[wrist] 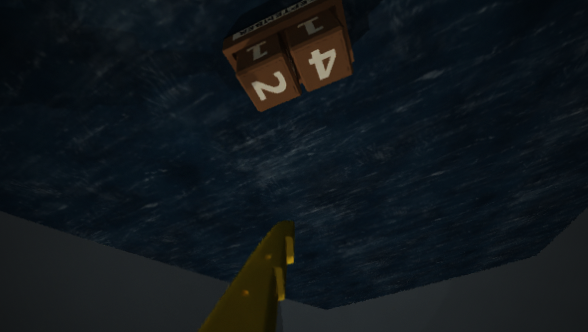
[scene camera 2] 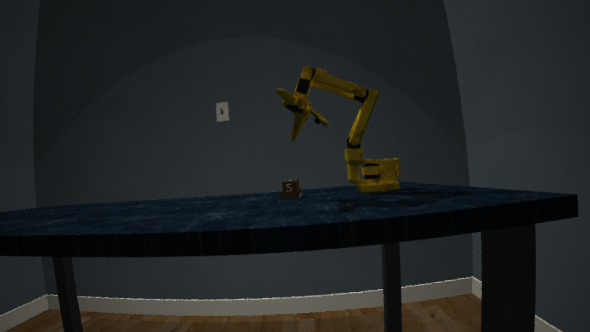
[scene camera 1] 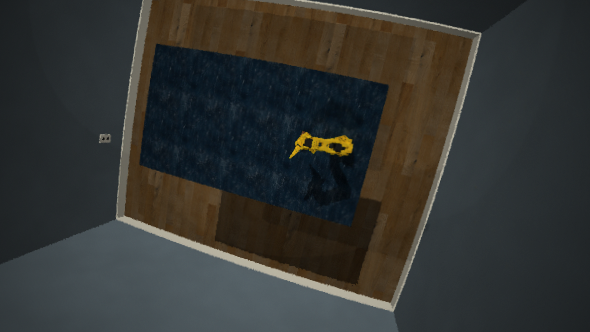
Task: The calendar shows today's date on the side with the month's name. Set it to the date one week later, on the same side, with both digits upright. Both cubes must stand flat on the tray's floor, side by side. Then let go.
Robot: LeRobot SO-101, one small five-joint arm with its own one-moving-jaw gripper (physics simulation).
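Observation:
A brown calendar tray (scene camera 2: 290, 197) (wrist: 285, 29) stands on the dark blue table, its month label SEPTEMBER upside down in the wrist view and partly cut off. Two brown cubes sit in it side by side. The left cube (wrist: 269, 86) has 2 on top and 1 on the month side; the right cube (wrist: 321, 61) has 4 on top and 1 on the month side. In scene camera 2, a cube's end face (scene camera 2: 289, 187) shows 5. My gripper (scene camera 2: 284, 115) is fully open and empty, high above the calendar; its fixed jaw (wrist: 257, 282) shows in the wrist view.
The yellow arm's base (scene camera 2: 378, 175) stands on the table (scene camera 1: 220, 120) (scene camera 2: 175, 217), to the right of the calendar in scene camera 2. In scene camera 1 the arm (scene camera 1: 332, 145) reaches left over the table, and the calendar cannot be made out there.

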